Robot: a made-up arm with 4 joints.
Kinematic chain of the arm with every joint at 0, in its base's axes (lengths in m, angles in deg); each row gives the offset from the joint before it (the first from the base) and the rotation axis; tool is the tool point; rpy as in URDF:
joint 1: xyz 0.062 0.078 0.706 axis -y
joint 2: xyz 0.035 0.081 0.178 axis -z
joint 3: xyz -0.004 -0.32 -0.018 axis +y
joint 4: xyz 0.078 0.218 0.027 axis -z
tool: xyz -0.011 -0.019 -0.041 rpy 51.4 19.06 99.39
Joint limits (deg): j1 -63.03..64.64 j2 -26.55..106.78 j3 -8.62..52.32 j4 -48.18..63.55
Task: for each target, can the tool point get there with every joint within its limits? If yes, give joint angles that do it. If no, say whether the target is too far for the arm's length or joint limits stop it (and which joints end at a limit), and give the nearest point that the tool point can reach.
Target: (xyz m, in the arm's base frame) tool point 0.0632 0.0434 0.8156
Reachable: yes | joints -1.69 34.02 40.13 18.45
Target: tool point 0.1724 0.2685 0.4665
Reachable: no: joint limits stop it (at a limit: joint 1, joint 2, joint 4) | nearest point 0.2306 0.0794 0.6229 | short by 0.252 m
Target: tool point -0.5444 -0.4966 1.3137
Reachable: no: too far | nearest point -0.0437 0.0213 0.8540 | short by 0.855 m
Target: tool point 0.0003 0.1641 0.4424
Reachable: no: joint limits stop it (at a limit: joint 1, joint 2, joint 3, joint 4) | nearest point -0.0541 0.1593 0.6578 | short by 0.222 m
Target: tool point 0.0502 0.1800 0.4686
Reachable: no: joint limits stop it (at a limit: joint 1, joint 2, joint 3, joint 4) | nearest point -0.0541 0.1593 0.6578 | short by 0.217 m
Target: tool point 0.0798 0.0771 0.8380
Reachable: yes | joints -42.41 79.65 28.19 -37.58
